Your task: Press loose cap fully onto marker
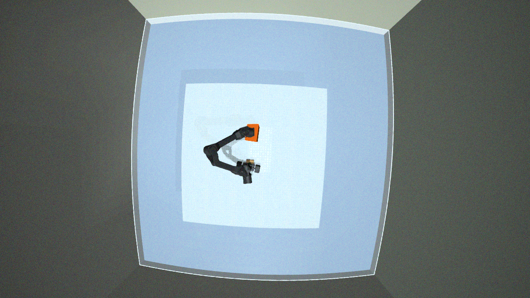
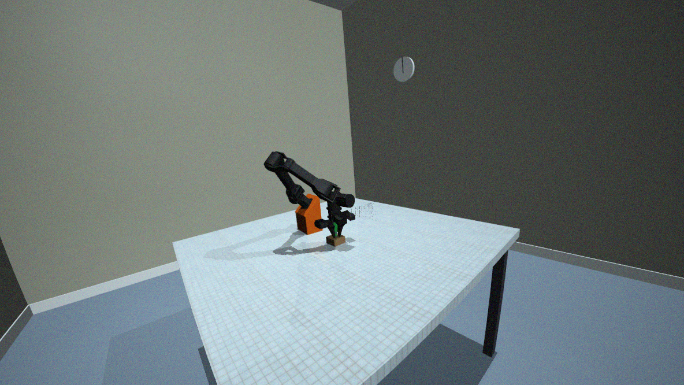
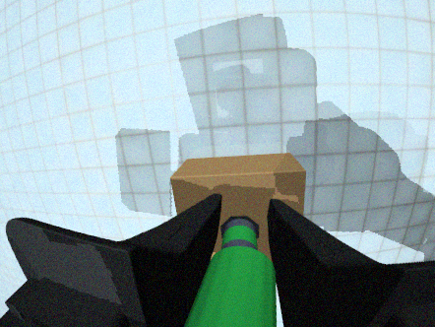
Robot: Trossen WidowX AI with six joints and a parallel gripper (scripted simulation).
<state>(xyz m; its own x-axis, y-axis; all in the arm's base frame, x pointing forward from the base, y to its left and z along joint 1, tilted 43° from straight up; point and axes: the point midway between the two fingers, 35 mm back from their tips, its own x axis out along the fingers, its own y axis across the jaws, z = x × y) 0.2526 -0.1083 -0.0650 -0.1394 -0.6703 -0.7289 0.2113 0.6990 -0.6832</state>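
The holder block is 2 cm behind my gripper tip and 2 cm below it. Round my gripper tip: green cap (1 cm behind, 1 cm to the left, 5 cm above).
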